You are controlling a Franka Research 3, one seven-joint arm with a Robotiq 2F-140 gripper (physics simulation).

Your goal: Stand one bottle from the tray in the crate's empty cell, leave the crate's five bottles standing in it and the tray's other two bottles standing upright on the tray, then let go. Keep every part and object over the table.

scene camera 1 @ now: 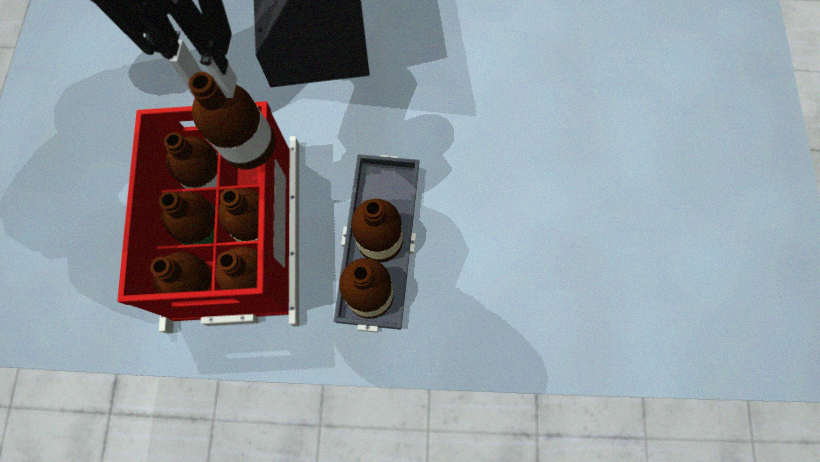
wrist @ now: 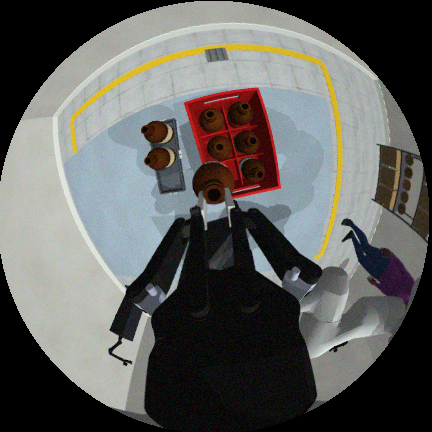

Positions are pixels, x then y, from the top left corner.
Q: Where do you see a brown bottle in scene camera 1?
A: At 235, 127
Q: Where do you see a white rail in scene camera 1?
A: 294, 155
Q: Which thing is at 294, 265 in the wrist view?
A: The gripper.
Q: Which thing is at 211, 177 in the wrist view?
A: A brown bottle.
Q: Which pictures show the gripper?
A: Scene camera 1 and the wrist view: all of them.
